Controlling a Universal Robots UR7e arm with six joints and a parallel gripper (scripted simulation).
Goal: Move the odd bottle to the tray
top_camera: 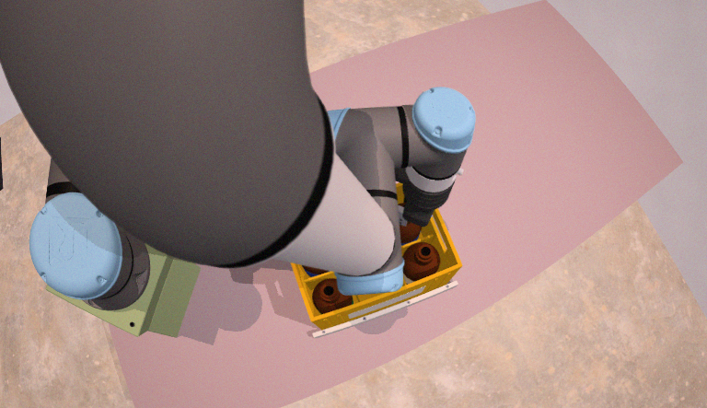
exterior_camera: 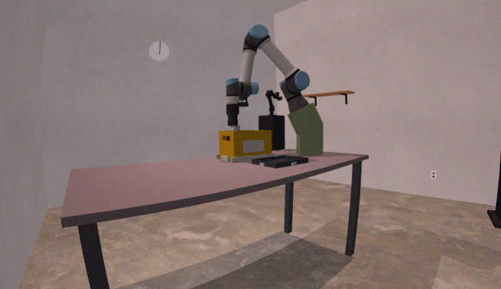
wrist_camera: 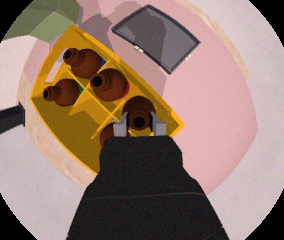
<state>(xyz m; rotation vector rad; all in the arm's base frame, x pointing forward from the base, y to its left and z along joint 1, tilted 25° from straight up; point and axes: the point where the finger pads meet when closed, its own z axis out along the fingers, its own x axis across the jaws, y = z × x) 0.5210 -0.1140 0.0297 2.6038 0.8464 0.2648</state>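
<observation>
My hand is 2 cm past the glass bottle, 8 cm to the left of it and 7 cm above it. The rest, counted from my hand: dark tray (8 cm behind, 25 cm to the left, 15 cm below); crate (9 cm behind, 3 cm to the right, 8 cm below).
</observation>
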